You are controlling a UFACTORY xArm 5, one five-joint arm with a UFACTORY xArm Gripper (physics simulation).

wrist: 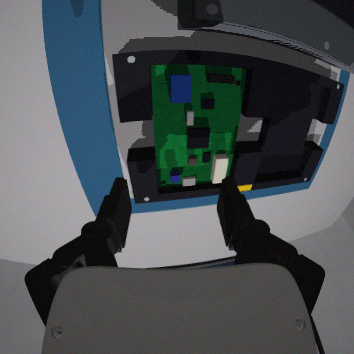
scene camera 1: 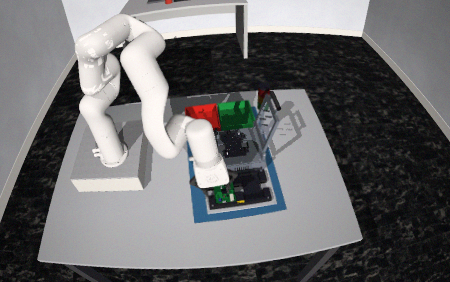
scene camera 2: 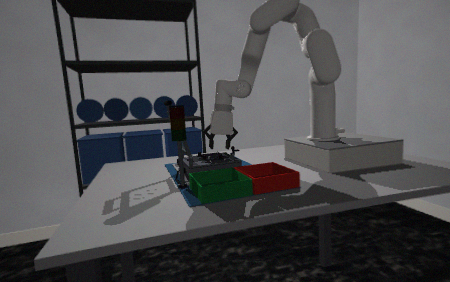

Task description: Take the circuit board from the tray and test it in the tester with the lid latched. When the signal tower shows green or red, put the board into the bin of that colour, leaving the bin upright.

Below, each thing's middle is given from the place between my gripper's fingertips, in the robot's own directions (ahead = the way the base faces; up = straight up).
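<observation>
The green bin (scene camera 2: pixel 210 186) is 13 cm ahead of my hand, 40 cm to the left of it and 3 cm below it. The red bin (scene camera 2: pixel 267 177) is 2 cm behind my hand, 40 cm to the left of it and 3 cm below it. As for the green circuit board (wrist: pixel 196 108), my gripper is 3 cm short of it, 3 cm to the right of it and 4 cm above it.
</observation>
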